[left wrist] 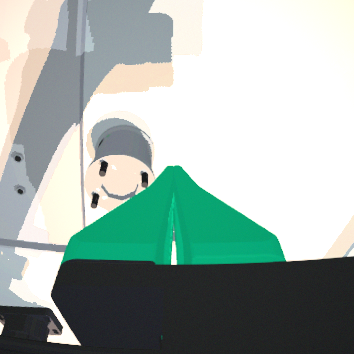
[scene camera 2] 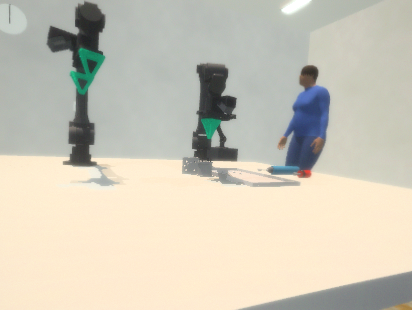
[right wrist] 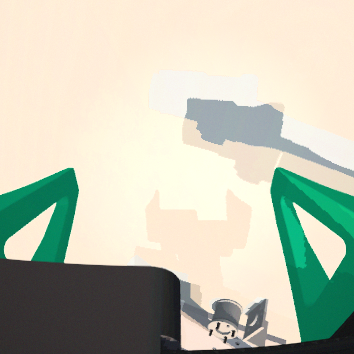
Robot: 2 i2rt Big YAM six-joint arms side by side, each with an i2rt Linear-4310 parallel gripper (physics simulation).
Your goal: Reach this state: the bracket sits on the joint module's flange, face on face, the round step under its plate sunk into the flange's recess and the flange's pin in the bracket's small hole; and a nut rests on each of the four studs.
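Frame: origin at the left arm's base, x ahead, y left, z up, level; centimetres.
Seen in the pictures: left gripper, fingertip midpoint: [left wrist: 173, 176] [scene camera 2: 209, 138]; right gripper, fingertip midpoint: [scene camera 2: 85, 86] [right wrist: 174, 178]; left arm's base at its link origin: [left wrist: 29, 317]; right arm's base at its link origin: [scene camera 2: 80, 164].
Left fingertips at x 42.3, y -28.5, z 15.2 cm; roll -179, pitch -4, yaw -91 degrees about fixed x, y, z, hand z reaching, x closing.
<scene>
Offsets run from my left fingertips to a thing's top centre. "pt": to the spot under its first point.
The joint module {dz -7.8, dx -7.0, dy +4.3 cm} [scene camera 2: 204, 169] [left wrist: 119, 172] [right wrist: 226, 316] stands upright with its flange up. Three black studs and the recess show in the left wrist view, no nuts on those studs; the left fingers hide the flange's near right part. The bracket {dz -8.2, dx -14.8, dy +2.1 cm} [scene camera 2: 190, 165] [right wrist: 256, 320] stands on the table beside the module, off the flange, its holed plate upright; the left fingers cover its area in the left wrist view. Two small dark-centred pieces, apparently nuts {dz -14.3, dx -6.4, dy +16.0 cm} [left wrist: 18, 158] {dz -14.3, dx -10.8, dy +17.2 cm} [left wrist: 20, 190], lie on the tray. My left gripper [scene camera 2: 210, 137] [left wrist: 173, 176] is shut and empty above the module. My right gripper [scene camera 2: 85, 81] [right wrist: 174, 178] is open and empty, high up.
The shallow tray {dz -13.6, dx +1.0, dy +18.6 cm} [scene camera 2: 275, 184] [left wrist: 82, 150] lies beside the module. A blue screwdriver {pt dz -13.0, dx -0.7, dy +49.0 cm} [scene camera 2: 284, 170] and a red object {dz -11.8, dx +8.9, dy +48.5 cm} [scene camera 2: 304, 173] lie at the tray's far right. A black block [scene camera 2: 223, 154] stands behind the module. A person in blue [scene camera 2: 311, 112] stands beyond the table.
</scene>
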